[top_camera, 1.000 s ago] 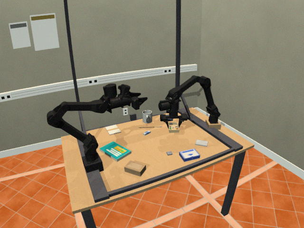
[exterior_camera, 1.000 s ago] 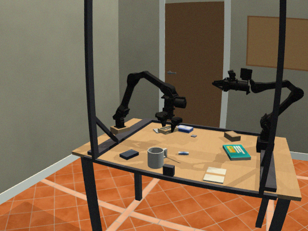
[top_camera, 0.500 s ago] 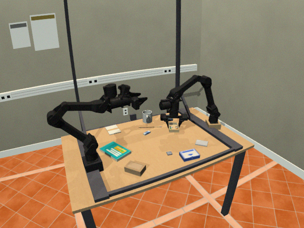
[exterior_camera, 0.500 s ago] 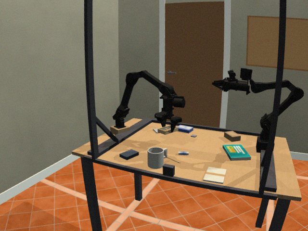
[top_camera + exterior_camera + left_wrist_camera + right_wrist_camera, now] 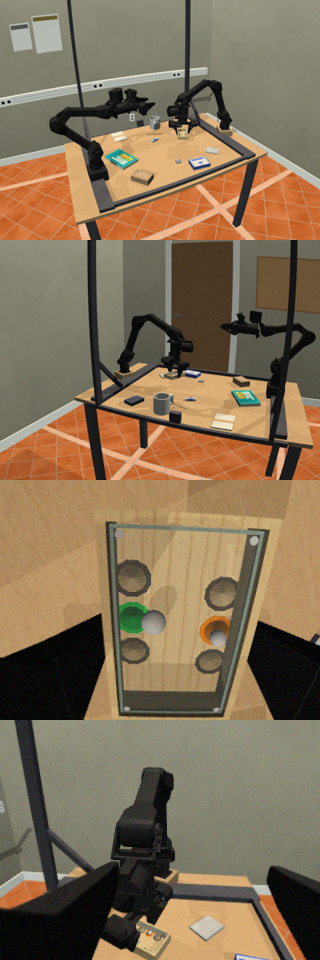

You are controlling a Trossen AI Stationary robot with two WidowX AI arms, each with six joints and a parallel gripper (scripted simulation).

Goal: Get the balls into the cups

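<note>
Right now my left hand is 30 mm above the covered wooden puzzle. Round my left hand: notepad (330 mm behind, 340 mm to the right, 110 mm below); grey square (150 mm ahead, 140 mm to the right, 110 mm below).
</note>
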